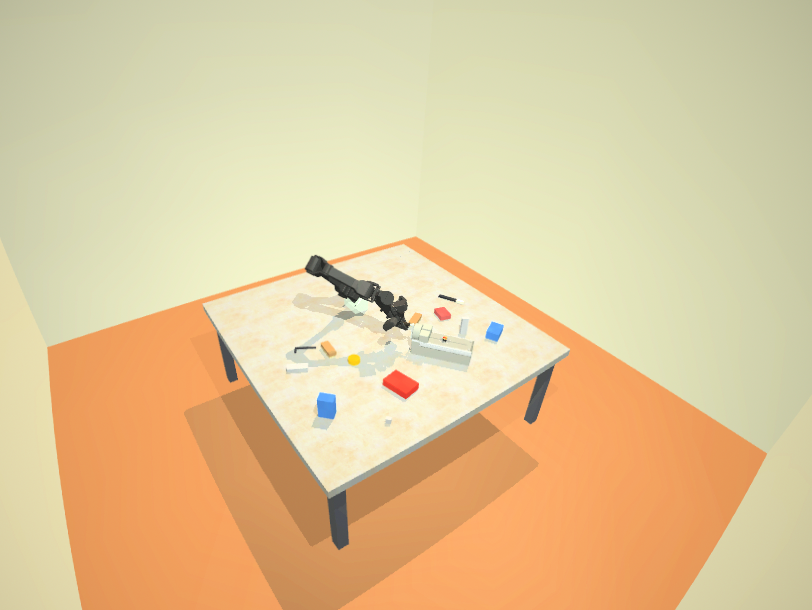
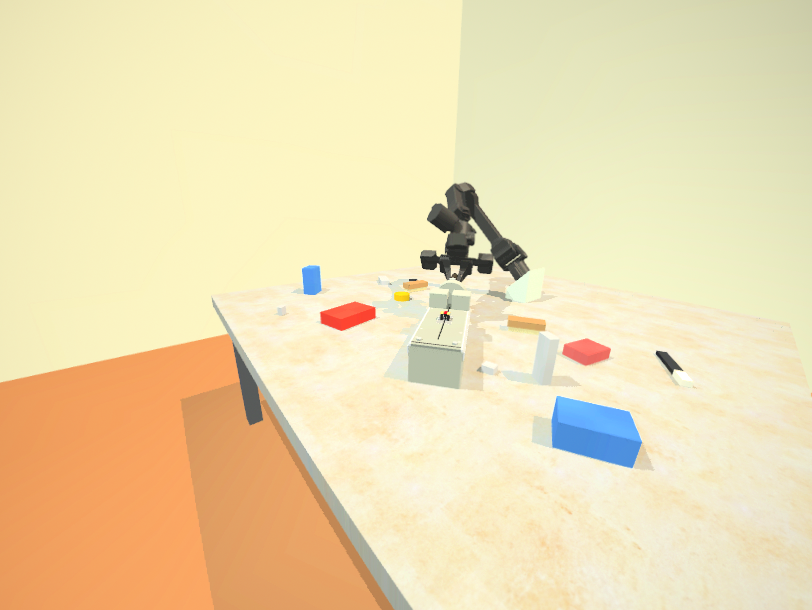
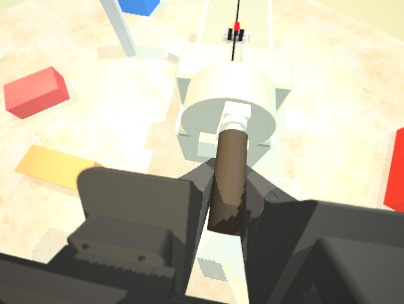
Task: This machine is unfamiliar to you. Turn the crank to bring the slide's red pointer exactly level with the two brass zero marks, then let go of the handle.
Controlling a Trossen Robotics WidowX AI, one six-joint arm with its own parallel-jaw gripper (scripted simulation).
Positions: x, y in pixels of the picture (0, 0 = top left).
Scene:
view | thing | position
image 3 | my gripper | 225, 165
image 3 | brown crank handle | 226, 213
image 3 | small red block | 36, 92

